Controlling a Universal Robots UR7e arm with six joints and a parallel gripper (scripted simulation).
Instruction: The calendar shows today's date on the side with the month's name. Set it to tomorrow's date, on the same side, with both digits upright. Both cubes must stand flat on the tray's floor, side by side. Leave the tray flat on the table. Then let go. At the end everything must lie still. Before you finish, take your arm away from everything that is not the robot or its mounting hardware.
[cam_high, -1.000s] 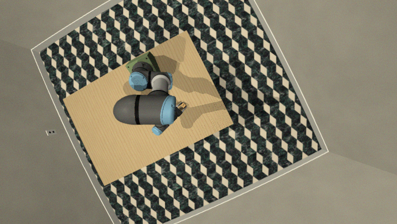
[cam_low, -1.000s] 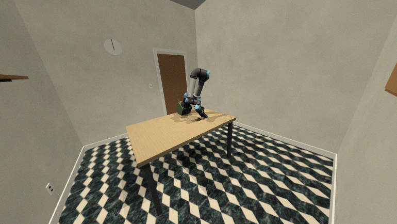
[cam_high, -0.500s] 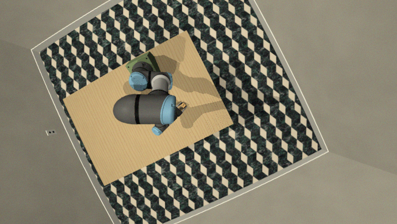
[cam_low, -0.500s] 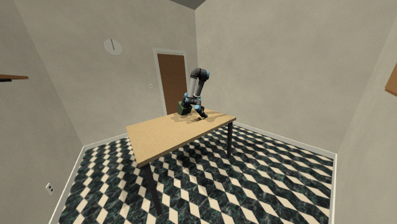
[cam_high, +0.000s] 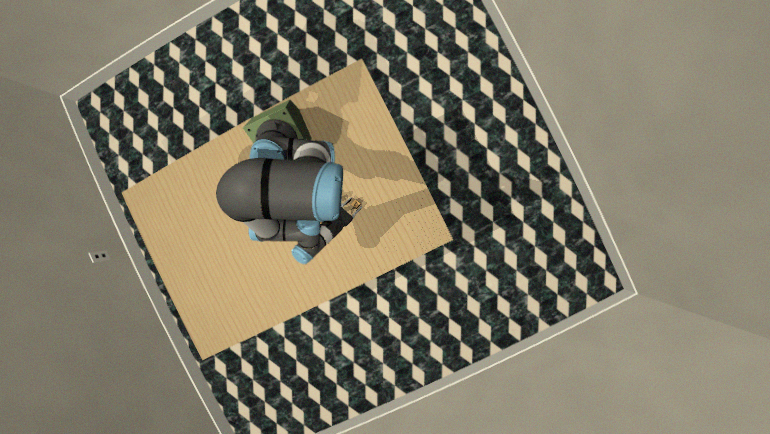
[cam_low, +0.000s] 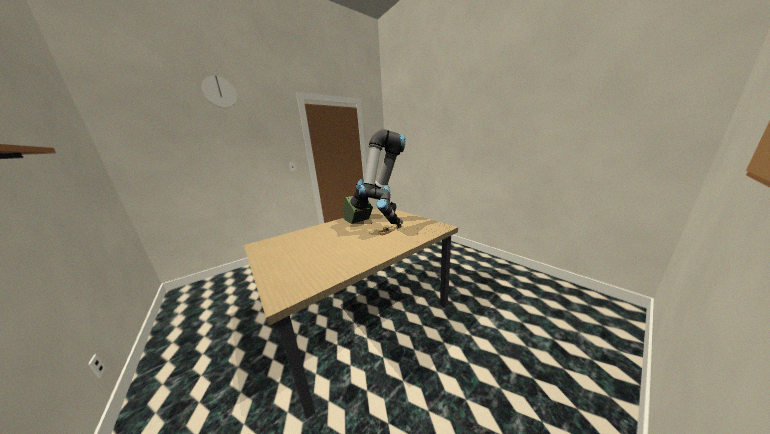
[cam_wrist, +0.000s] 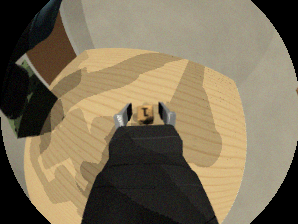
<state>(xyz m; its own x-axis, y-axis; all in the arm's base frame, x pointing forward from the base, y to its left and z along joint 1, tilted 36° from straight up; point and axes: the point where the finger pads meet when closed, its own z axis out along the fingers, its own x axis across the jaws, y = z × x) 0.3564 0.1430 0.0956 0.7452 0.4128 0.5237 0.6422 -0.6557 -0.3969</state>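
Now: hand 40 mm above the wooden cube and 10 mm to the right of it. Also, from my hand: wooden tray 150 mm to the right, 40 mm below, 10 mm ahead.
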